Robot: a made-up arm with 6 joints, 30 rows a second.
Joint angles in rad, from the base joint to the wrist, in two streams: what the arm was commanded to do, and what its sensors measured. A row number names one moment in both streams.
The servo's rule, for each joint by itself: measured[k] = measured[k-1] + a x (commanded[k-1-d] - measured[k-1]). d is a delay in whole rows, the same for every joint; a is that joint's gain. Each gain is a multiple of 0.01, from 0.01 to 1. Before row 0 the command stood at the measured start. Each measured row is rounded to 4 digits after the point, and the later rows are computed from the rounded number. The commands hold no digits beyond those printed.
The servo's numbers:
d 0
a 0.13 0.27 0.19 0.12 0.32 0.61
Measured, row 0:
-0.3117 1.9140 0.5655 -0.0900 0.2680 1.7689
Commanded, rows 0 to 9:
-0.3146 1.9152 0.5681 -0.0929 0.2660 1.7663
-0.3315 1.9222 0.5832 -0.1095 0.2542 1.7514
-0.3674 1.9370 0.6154 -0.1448 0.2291 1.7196
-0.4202 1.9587 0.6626 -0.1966 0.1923 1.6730
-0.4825 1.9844 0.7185 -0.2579 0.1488 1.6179
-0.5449 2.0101 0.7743 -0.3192 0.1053 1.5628
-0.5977 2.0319 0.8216 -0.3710 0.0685 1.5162
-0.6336 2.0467 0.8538 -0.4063 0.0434 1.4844
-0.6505 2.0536 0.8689 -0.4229 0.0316 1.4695
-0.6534 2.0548 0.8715 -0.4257 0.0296 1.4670
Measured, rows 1 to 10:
-0.3121 1.9143 0.5660 -0.0903 0.2674 1.7673
-0.3146 1.9164 0.5693 -0.0926 0.2632 1.7576
-0.3215 1.9220 0.5781 -0.0989 0.2523 1.7344
-0.3343 1.9319 0.5942 -0.1106 0.2331 1.6969
-0.3536 1.9461 0.6178 -0.1283 0.2061 1.6487
-0.3785 1.9634 0.6475 -0.1512 0.1738 1.5963
-0.4070 1.9819 0.6806 -0.1776 0.1401 1.5474
-0.4365 1.9994 0.7135 -0.2050 0.1092 1.5090
-0.4643 2.0140 0.7430 -0.2311 0.0844 1.4849
-0.4889 2.0250 0.7674 -0.2545 0.0669 1.4740

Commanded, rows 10 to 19:
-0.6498 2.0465 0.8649 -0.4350 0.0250 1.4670
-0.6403 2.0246 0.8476 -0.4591 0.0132 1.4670
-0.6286 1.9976 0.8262 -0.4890 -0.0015 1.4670
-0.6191 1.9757 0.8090 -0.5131 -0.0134 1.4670
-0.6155 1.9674 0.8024 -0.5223 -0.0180 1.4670
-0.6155 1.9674 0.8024 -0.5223 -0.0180 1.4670
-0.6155 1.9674 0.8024 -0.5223 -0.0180 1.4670
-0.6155 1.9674 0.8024 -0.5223 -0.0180 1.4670
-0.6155 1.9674 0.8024 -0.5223 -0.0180 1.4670
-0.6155 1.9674 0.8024 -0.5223 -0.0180 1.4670
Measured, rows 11 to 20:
-0.5098 2.0308 0.7859 -0.2762 0.0535 1.4697
-0.5268 2.0291 0.7976 -0.2981 0.0406 1.4681
-0.5400 2.0206 0.8030 -0.3210 0.0271 1.4674
-0.5503 2.0085 0.8041 -0.3441 0.0141 1.4672
-0.5588 1.9974 0.8038 -0.3655 0.0038 1.4671
-0.5662 1.9893 0.8035 -0.3843 -0.0032 1.4670
-0.5726 1.9834 0.8033 -0.4009 -0.0079 1.4670
-0.5782 1.9791 0.8031 -0.4155 -0.0111 1.4670
-0.5830 1.9759 0.8030 -0.4283 -0.0133 1.4670
-0.5872 1.9736 0.8029 -0.4396 -0.0148 1.4670

